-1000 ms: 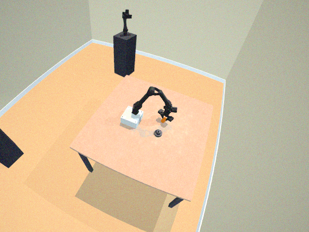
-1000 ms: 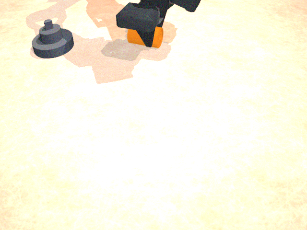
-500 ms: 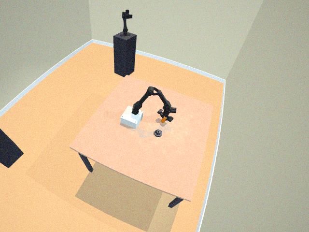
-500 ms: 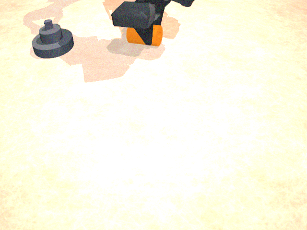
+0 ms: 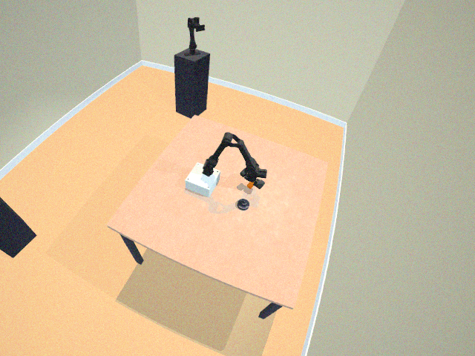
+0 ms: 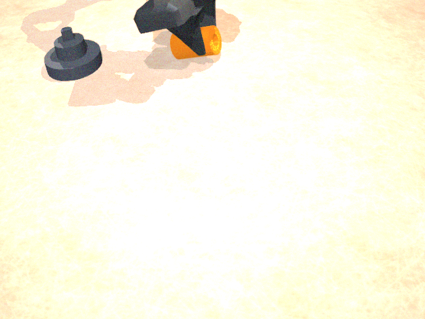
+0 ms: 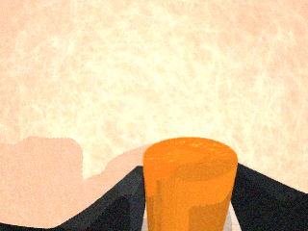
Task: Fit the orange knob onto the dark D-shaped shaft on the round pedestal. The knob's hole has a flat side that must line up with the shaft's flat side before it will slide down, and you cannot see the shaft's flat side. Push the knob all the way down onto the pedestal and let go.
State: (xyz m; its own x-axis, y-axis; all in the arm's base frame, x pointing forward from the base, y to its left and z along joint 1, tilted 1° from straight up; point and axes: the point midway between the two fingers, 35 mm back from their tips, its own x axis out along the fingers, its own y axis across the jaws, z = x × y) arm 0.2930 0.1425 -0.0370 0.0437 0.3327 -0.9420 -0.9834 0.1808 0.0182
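Right now the orange knob is 20 mm to the right of my gripper tip. Also, from my gripper tip: round pedestal: 200 mm to the right, 30 mm ahead, 10 mm above.
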